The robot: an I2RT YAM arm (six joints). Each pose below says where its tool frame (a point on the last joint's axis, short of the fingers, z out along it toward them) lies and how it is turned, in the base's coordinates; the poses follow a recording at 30 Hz.
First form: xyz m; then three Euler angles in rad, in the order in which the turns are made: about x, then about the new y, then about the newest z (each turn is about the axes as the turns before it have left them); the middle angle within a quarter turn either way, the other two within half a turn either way.
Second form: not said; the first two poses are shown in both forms.
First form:
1: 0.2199 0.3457 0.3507 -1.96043 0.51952 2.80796
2: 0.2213 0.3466 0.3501 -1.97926 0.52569 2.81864
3: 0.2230 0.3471 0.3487 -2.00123 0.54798 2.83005
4: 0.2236 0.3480 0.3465 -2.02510 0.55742 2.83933
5: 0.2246 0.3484 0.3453 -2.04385 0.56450 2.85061
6: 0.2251 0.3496 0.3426 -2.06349 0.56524 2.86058
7: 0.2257 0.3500 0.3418 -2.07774 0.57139 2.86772
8: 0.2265 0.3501 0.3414 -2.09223 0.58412 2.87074
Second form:
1: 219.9 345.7 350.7 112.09 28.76 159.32
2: 221.3 346.6 350.1 113.06 28.70 159.26
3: 223.0 347.1 348.7 114.04 29.04 158.34
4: 223.6 348.0 346.5 115.27 29.28 158.25
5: 224.6 348.4 345.3 116.18 29.27 158.09
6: 225.1 349.6 342.6 117.23 29.19 158.34
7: 225.7 350.0 341.8 117.92 29.29 158.20
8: 226.5 350.1 341.4 118.60 29.78 157.83
